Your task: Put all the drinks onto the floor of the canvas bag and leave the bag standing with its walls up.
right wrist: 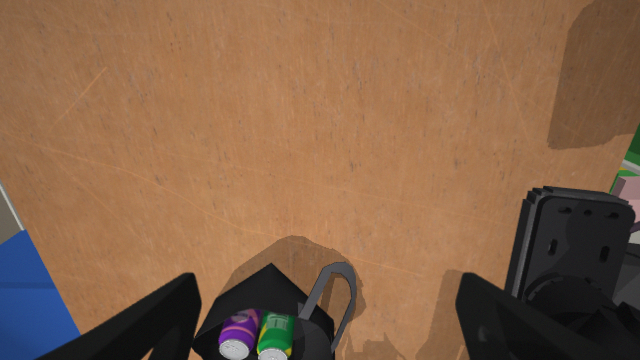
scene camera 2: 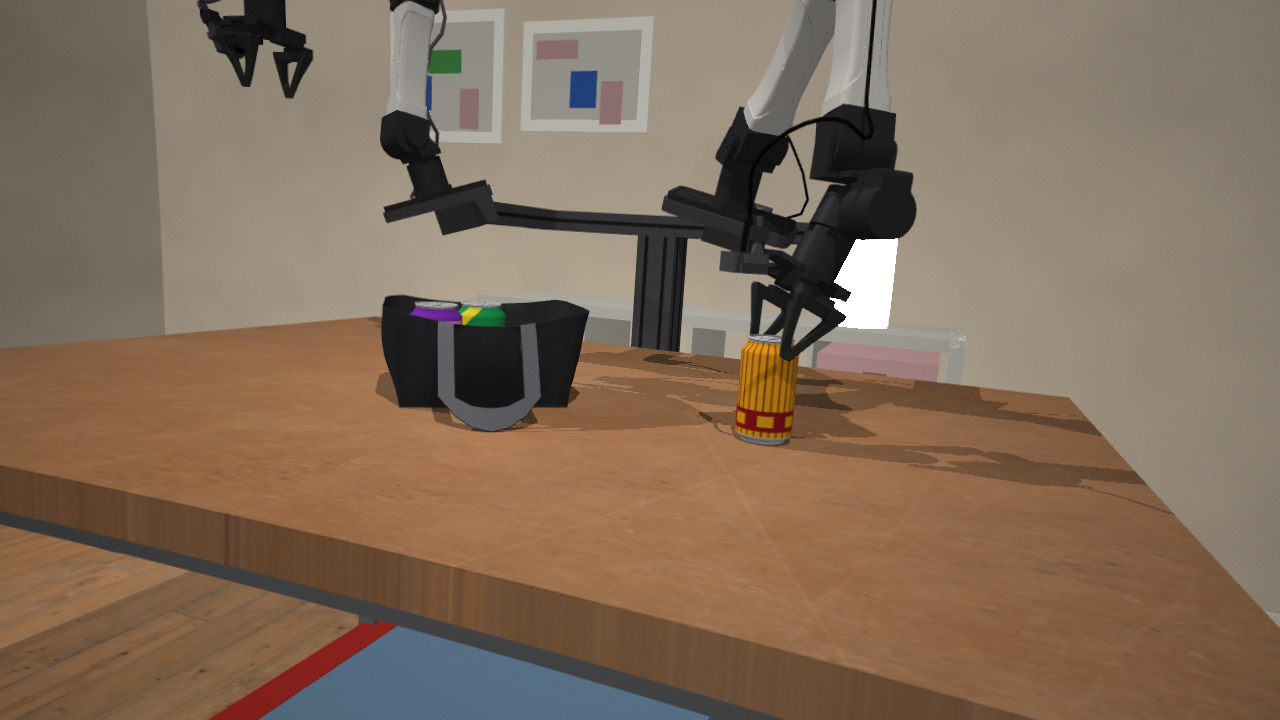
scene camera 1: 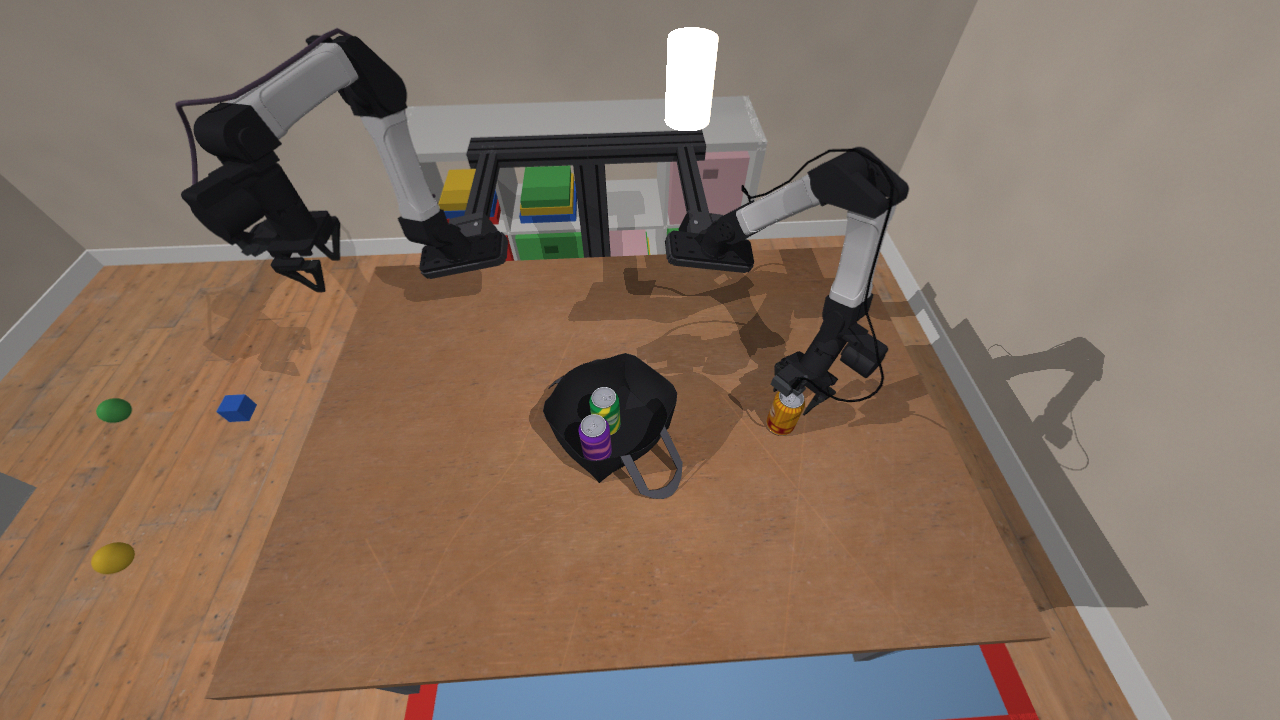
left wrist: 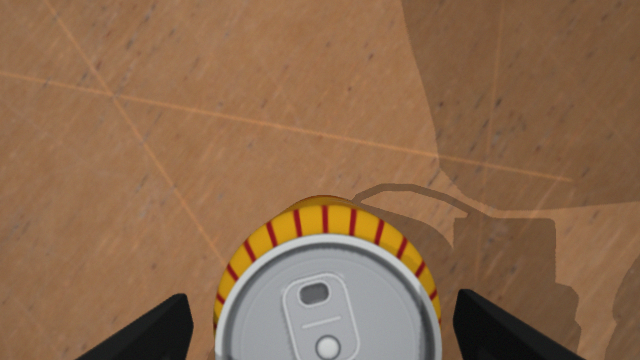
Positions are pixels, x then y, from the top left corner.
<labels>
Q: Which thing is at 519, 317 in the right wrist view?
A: The right gripper.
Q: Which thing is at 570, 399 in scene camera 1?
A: A black canvas bag.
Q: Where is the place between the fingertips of the left gripper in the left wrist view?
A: At 322, 306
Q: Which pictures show the left gripper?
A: Scene camera 2, scene camera 1 and the left wrist view only.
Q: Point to a black canvas bag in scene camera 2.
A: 532, 360
</labels>
